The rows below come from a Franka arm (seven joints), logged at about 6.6 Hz.
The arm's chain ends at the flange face. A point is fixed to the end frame.
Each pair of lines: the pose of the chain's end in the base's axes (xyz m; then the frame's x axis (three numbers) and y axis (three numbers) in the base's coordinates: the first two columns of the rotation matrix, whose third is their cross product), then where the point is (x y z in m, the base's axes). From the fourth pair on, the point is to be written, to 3 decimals.
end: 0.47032, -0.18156, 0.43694, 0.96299, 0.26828, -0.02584, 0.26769, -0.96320, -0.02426
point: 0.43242 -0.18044 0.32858
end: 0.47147, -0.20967, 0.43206, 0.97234, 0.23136, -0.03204, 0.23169, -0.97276, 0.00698
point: 0.43377 -0.21059 0.32363
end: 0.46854, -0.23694, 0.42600, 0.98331, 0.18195, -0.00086, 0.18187, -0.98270, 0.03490
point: 0.43474 -0.23834 0.31630
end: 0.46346, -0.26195, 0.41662, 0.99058, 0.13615, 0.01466, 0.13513, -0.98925, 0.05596
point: 0.432 -0.264 0.306
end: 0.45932, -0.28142, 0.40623, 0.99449, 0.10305, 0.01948, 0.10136, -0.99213, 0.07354
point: 0.428 -0.284 0.296
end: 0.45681, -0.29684, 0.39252, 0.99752, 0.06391, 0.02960, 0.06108, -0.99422, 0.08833
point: 0.427 -0.300 0.282
